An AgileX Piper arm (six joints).
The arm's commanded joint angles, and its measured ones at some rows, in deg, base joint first. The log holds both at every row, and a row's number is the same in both.
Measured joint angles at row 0:
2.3 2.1 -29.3 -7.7 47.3 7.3
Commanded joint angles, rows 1 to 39:
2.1 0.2 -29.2 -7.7 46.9 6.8
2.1 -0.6 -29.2 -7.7 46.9 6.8
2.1 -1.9 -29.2 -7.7 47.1 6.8
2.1 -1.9 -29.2 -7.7 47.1 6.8
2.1 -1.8 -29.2 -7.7 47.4 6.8
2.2 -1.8 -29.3 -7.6 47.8 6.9
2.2 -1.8 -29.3 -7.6 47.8 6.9
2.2 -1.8 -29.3 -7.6 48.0 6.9
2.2 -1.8 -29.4 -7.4 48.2 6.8
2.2 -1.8 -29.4 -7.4 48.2 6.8
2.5 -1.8 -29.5 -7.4 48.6 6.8
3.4 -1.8 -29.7 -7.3 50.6 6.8
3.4 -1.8 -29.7 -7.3 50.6 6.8
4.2 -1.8 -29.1 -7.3 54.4 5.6
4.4 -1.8 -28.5 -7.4 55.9 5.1
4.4 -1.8 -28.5 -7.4 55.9 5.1
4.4 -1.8 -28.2 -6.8 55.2 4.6
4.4 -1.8 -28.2 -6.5 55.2 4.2
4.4 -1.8 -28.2 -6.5 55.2 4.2
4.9 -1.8 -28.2 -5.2 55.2 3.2
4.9 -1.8 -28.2 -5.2 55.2 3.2
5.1 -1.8 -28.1 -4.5 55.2 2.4
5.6 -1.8 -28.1 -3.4 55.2 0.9
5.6 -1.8 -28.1 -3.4 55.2 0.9
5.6 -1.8 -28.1 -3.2 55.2 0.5
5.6 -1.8 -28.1 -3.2 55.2 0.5
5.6 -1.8 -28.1 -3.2 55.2 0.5
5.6 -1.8 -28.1 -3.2 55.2 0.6
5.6 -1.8 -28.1 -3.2 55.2 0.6
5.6 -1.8 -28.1 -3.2 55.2 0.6
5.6 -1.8 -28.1 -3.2 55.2 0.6
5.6 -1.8 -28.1 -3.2 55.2 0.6
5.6 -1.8 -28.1 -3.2 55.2 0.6
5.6 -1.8 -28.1 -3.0 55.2 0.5
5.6 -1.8 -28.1 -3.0 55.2 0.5
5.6 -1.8 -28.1 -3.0 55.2 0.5
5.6 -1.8 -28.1 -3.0 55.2 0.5
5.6 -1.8 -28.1 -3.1 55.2 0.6
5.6 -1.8 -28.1 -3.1 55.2 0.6
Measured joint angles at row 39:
5.6 -0.2 -28.2 -3.3 55.3 1.2
